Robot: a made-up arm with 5 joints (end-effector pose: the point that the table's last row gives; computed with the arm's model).
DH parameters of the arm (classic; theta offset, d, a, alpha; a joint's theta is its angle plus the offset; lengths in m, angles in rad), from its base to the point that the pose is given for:
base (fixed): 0.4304 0 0.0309 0
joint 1: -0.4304 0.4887 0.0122 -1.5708
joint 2: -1.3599 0 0.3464 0
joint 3: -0.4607 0 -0.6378 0
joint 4: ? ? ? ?
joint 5: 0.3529 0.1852 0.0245 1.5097
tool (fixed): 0.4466 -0.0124 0 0
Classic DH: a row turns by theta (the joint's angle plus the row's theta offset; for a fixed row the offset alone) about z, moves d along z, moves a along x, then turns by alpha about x.
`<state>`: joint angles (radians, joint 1 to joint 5).
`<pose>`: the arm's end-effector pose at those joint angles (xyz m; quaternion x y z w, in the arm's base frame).
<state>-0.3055 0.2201 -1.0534 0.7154 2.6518</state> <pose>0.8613 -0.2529 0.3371 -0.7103 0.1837 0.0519 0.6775</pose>
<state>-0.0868 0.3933 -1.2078 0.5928 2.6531</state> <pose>0.9618 -0.0713 0.3138 -0.7345 0.0714 0.0869 0.6692</pose>
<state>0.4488 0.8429 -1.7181 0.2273 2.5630</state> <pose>1.0258 0.4927 0.3188 -0.7103 -0.2953 0.1263 0.6263</pose>
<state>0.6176 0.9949 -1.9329 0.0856 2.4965</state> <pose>0.9688 0.6826 0.3539 -0.6627 -0.4350 0.1125 0.5992</pose>
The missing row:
joint 4: -1.321 0.006 -0.1075 1.5708
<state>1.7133 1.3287 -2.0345 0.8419 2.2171</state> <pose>-0.1210 0.9895 -0.0696 -0.4566 -0.5340 0.7040 0.1039</pose>
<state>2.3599 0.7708 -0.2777 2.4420 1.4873</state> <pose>0.0199 -0.0160 0.2168 0.2025 -0.5749 -0.5914 0.5280</pose>
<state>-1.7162 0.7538 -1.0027 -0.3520 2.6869</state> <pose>-0.0939 -0.7940 0.0491 -0.5415 0.5105 -0.5276 0.4095</pose>
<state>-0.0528 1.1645 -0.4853 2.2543 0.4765</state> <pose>-0.0197 0.0479 0.1358 0.6256 0.0524 0.4854 0.6085</pose>
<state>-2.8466 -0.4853 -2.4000 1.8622 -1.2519</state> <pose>-0.0911 -0.0176 1.4344 -0.4231 0.0583 0.7924 0.4355</pose>
